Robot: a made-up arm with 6 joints. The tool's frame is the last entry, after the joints. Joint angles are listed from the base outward.
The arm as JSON. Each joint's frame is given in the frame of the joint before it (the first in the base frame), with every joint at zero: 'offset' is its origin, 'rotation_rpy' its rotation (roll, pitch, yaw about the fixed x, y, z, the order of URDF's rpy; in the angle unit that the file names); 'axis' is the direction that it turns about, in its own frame. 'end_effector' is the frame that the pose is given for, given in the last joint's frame.
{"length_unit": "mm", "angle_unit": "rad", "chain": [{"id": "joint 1", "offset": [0.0, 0.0, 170.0], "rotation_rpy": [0.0, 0.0, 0.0], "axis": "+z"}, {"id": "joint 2", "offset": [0.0, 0.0, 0.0], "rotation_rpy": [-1.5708, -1.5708, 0.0], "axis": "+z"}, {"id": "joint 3", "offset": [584.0, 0.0, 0.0], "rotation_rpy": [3.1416, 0.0, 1.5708], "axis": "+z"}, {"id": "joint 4", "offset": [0.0, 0.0, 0.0], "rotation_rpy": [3.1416, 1.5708, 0.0], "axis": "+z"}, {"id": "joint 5", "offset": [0.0, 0.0, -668.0], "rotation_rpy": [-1.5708, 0.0, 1.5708], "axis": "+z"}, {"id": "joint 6", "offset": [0.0, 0.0, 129.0], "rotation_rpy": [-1.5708, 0.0, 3.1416], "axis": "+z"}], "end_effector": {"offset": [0.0, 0.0, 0.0], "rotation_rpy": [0.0, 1.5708, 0.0]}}
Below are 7 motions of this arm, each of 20 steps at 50 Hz.
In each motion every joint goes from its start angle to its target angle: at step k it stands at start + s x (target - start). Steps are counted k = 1, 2, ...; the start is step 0. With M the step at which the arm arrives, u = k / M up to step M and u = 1 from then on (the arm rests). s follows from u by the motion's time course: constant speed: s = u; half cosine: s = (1 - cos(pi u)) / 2; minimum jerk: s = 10 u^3 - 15 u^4 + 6 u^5.
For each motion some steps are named. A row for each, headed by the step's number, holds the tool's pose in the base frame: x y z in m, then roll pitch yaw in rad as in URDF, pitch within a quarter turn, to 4 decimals.
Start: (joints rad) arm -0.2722 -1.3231 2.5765 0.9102 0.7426 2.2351
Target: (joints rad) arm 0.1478 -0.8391 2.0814 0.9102 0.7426 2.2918
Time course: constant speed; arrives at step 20
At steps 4, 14, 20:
4: -1.0567 0.1207 -0.0750 -0.6427 0.8387 2.0281
14: -1.1433 -0.1041 0.3431 -0.2323 0.4862 2.5149
20: -1.0849 -0.2415 0.6073 -0.0680 0.2457 2.7064

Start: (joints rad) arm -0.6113 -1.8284 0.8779 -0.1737 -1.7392 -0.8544
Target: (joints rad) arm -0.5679 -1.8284 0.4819 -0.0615 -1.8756 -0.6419
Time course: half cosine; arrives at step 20
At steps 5, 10, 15, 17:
5: -1.0130 0.5455 0.3553 0.6071 -0.8724 -0.3633
10: -0.9807 0.5019 0.4287 0.6248 -0.6938 -0.4407
15: -0.9395 0.4546 0.4950 0.6091 -0.5103 -0.4885
17: -0.9273 0.4419 0.5109 0.6014 -0.4620 -0.4980

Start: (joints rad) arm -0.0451 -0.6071 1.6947 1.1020 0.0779 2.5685
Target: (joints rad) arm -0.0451 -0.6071 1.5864 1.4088 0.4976 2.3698
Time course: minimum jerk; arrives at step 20
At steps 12, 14, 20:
12: -0.8405 0.0048 1.1024 -0.2342 -0.7532 2.6048
14: -0.8338 0.0105 1.1099 -0.1771 -0.7435 2.5110
20: -0.8263 0.0165 1.1180 -0.1138 -0.7327 2.4101

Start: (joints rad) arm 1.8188 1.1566 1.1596 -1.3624 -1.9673 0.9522
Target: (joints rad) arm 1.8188 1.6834 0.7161 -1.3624 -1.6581 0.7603
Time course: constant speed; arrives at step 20
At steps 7, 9, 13, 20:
7: -0.2582 1.1286 -0.0367 1.0689 0.0935 -2.5516
9: -0.2510 1.1000 -0.1223 1.1778 0.0747 -2.5722
13: -0.2316 1.0235 -0.2826 1.3986 0.0502 -2.6131
20: -0.1841 0.8359 -0.5173 1.7920 0.0452 -2.6724

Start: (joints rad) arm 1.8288 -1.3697 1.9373 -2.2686 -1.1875 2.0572
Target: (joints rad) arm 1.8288 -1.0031 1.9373 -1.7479 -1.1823 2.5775
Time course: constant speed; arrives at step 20
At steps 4, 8, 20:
4: 0.2459 -1.2146 0.3733 2.6998 0.5834 -2.4827
8: 0.2524 -1.1942 0.4703 2.6257 0.4586 -2.4611
20: 0.2642 -1.0902 0.7419 2.3888 0.0841 -2.4664

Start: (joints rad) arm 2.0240 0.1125 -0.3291 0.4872 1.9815 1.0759
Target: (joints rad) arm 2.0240 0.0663 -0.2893 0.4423 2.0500 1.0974
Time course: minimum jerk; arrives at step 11
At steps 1, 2, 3, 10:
1: -0.2019 0.6750 0.5198 -2.4785 -1.1272 -2.6521
2: -0.2017 0.6747 0.5218 -2.4927 -1.1291 -2.6396
3: -0.2011 0.6741 0.5262 -2.5240 -1.1328 -2.6121
10: -0.1948 0.6662 0.5716 -2.8664 -1.1490 -2.3077

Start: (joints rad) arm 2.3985 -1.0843 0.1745 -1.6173 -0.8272 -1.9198
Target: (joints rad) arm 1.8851 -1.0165 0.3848 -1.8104 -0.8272 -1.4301
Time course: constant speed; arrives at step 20
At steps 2, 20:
2: 0.1308 -0.1453 1.0474 2.2718 -0.7226 -2.5697
20: 0.0514 -0.2571 1.1147 1.6606 -0.7708 -2.7464

